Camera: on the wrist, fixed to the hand. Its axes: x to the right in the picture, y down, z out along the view.
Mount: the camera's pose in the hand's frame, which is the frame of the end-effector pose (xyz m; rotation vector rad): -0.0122 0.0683 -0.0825 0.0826 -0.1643 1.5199
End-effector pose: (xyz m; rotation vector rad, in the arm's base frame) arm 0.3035 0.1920 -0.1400 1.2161 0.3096 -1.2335
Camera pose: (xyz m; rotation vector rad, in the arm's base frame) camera 0.3890 0.2564 -0.1272 0.9810 -0.7155 0.0089
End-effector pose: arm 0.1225 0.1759 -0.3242 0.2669 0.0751 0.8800
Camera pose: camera 0.0491 0.2244 -0.3864 0.4732 -0.2929 2.3585
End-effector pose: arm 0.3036 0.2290 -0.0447 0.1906 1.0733 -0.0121
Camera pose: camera 0.2328 0.3084 -0.0620 1.0158 0.5485 1.2656
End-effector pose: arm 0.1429 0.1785 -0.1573 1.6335 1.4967 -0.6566
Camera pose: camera 0.1959 0.2421 -0.0883 2.1129 -0.1393 0.0484
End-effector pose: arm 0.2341 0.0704 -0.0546 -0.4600 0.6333 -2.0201
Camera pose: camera 0.2407 0.0724 -0.1622 -0.0028 0.5111 -0.5476
